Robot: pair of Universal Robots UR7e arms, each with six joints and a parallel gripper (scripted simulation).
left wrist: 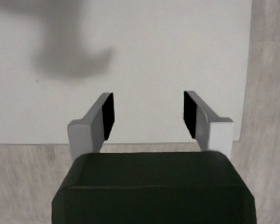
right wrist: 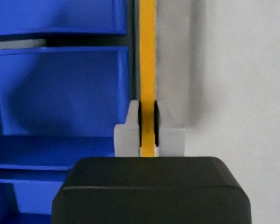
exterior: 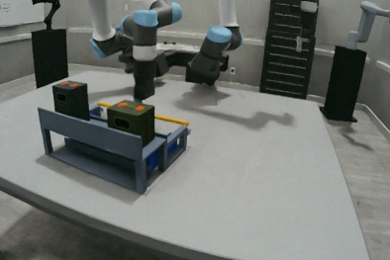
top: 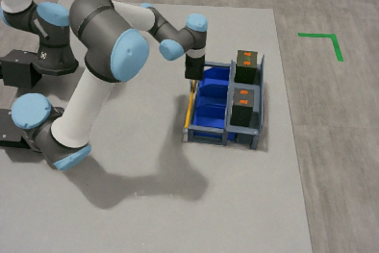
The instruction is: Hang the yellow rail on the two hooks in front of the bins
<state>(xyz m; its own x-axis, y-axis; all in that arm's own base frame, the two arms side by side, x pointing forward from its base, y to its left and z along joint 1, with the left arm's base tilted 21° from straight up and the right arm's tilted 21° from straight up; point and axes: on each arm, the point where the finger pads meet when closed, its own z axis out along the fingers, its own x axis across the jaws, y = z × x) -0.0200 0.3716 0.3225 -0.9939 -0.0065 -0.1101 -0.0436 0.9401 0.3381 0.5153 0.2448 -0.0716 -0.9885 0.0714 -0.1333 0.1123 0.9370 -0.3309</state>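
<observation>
Right now the yellow rail is 2 cm below my right hand. The rest, counted from my right hand: blue-grey shelf 13 cm ahead, 4 cm to the right, 4 cm below.
</observation>
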